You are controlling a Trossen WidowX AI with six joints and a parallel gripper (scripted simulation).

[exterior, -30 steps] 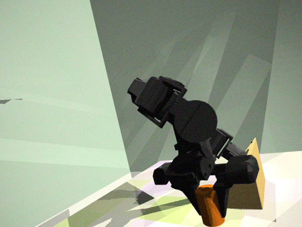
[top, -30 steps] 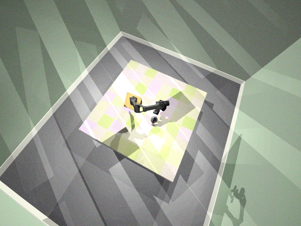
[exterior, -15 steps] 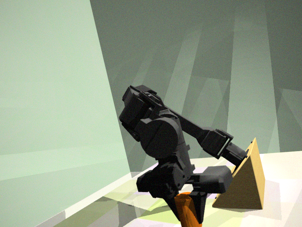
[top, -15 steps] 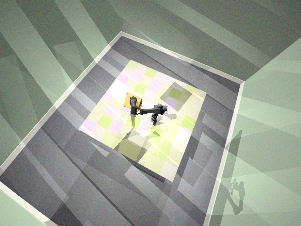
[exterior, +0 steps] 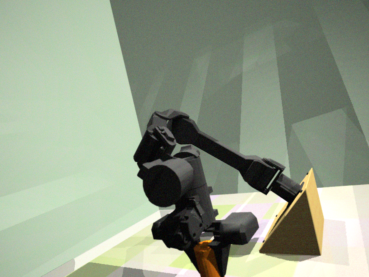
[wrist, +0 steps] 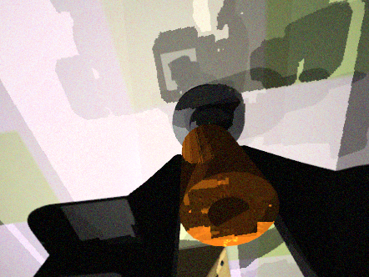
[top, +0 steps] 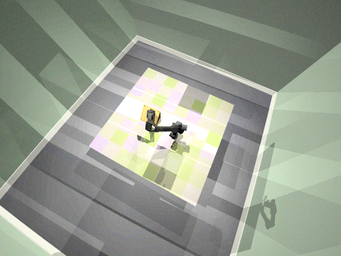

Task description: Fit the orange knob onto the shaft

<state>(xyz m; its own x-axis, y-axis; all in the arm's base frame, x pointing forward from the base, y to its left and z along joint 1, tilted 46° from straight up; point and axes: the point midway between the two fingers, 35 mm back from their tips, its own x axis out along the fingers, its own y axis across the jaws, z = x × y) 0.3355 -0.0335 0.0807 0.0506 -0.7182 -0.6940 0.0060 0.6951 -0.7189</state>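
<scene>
My gripper tip is now 60 mm above the dark round pedestal and 10 mm to the left of it. The rest, counted from my gripper tip: orange knob 20 mm above.
</scene>
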